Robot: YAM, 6 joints.
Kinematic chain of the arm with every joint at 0, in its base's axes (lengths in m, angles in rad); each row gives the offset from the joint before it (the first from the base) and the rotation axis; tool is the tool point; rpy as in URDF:
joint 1: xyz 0 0 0.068 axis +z
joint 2: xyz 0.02 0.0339 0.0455 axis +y
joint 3: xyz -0.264 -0.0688 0 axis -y
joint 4: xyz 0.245 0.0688 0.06 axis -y
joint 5: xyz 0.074 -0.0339 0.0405 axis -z
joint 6: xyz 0.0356 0 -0.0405 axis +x
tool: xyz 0 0 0 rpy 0 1.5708 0
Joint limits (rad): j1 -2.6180..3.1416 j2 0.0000..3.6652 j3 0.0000..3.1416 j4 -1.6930..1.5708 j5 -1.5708..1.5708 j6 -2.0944..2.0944
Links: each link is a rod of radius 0.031 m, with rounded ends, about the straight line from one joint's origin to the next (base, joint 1, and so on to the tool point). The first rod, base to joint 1, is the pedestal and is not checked.
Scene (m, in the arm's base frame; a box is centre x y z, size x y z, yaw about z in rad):
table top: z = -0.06
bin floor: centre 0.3 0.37 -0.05 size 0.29 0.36 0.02 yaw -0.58
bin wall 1: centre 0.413 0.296 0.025 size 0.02 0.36 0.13 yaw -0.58
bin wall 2: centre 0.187 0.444 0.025 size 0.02 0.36 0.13 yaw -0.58
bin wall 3: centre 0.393 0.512 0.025 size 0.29 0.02 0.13 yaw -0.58
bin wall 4: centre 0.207 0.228 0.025 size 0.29 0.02 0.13 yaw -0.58
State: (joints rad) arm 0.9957 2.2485 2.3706 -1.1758 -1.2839 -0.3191
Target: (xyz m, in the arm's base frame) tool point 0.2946 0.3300 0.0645
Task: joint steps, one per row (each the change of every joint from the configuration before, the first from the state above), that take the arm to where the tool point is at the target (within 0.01 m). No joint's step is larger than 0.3 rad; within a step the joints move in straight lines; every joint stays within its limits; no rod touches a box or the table.
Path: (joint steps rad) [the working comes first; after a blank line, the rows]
Joints at the target: 0.7660 2.5977 1.9211 -1.2944 -1.2338 -0.3191
Straight joint move there: clear.

1: -0.1149 0.1746 -0.2247 -0.0593 0.0251 0.0000
2: -0.1148 0.1746 -0.2248 -0.0593 0.0250 0.0000

